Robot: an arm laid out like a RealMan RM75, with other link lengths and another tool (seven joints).
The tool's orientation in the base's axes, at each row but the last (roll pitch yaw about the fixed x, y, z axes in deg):
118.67, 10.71, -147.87
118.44, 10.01, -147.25
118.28, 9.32, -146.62
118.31, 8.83, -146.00
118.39, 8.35, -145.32
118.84, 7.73, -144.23
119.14, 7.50, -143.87
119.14, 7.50, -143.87
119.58, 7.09, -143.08
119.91, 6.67, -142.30
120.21, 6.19, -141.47
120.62, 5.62, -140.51
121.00, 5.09, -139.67
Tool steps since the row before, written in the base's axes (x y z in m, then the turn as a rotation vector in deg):
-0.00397, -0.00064, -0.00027, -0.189, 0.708, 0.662
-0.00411, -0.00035, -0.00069, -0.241, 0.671, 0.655
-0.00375, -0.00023, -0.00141, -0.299, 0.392, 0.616
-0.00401, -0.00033, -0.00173, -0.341, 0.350, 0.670
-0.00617, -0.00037, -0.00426, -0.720, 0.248, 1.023
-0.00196, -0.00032, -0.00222, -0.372, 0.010, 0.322
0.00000, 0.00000, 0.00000, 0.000, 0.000, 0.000
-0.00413, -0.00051, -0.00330, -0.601, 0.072, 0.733
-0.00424, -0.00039, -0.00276, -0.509, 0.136, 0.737
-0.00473, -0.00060, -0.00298, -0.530, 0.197, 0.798
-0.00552, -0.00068, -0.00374, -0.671, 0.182, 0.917
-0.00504, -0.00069, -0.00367, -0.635, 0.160, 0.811
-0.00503, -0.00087, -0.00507, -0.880, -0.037, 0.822
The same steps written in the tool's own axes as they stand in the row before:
0.00369, 0.00112, 0.00117, -0.336, 0.871, 0.321
0.00371, 0.00088, 0.00172, -0.272, 0.874, 0.317
0.00344, 0.00013, 0.00206, -0.066, 0.773, 0.143
0.00373, -0.00010, 0.00229, -0.017, 0.823, 0.103
0.00585, -0.00151, 0.00446, 0.298, 1.240, 0.027
0.00206, -0.00129, 0.00172, 0.250, 0.423, 0.024
0.00000, 0.00000, 0.00000, 0.000, 0.000, 0.000
0.00404, -0.00146, 0.00313, 0.343, 0.886, -0.022
0.00394, -0.00089, 0.00308, 0.232, 0.876, -0.020
0.00443, -0.00095, 0.00333, 0.204, 0.956, 0.004
0.00512, -0.00131, 0.00413, 0.310, 1.108, 0.003
0.00467, -0.00142, 0.00394, 0.307, 0.996, 0.023
0.00483, -0.00266, 0.00462, 0.619, 1.033, 0.011

